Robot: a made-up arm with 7 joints.
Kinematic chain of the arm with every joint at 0, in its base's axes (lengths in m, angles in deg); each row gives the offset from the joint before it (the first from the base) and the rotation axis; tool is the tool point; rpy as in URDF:
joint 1: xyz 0 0 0.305 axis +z
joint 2: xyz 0 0 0 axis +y
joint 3: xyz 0 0 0.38 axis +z
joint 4: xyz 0.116 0 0 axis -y
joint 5: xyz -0.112 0 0.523 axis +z
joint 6: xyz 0 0 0 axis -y
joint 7: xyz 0.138 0 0 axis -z
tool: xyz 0 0 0 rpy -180 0 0
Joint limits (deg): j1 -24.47..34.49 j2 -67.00..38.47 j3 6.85..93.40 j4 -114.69..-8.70 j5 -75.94..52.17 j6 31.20..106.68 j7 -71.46..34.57
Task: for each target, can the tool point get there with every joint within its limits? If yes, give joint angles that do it. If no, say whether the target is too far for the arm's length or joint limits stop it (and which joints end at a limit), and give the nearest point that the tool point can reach.
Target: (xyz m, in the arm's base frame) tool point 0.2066 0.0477 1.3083
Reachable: yes | joints -17.70 -5.87 37.99 -22.85 -65.92 44.74 -56.89
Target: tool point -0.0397 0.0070 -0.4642
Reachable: no: joint limits stop it (at a limit: joint 1, joint 2, joint 3, joint 4, joint 6) | nearest point 0.4416 0.3937 -0.0002 | short by 0.772 m
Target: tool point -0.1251 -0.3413 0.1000
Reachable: no: joint limits stop it (at a limit: joint 1, joint 2, joint 3, joint 4, joint 6) | nearest point 0.5609 -0.2378 0.0038 | short by 0.700 m
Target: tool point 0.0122 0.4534 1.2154
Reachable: yes | joints -5.93 -8.21 72.59 -36.26 29.32 49.34 -42.39
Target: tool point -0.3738 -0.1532 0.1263
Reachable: no: joint limits stop it (at a limit: joint 1, joint 2, joint 3, joint 4, joint 5, joint 6) | nearest point -0.5471 0.4321 0.2481 | short by 0.622 m
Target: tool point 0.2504 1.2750 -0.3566
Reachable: no: too far | nearest point 0.2344 0.7454 0.1098 | short by 0.706 m
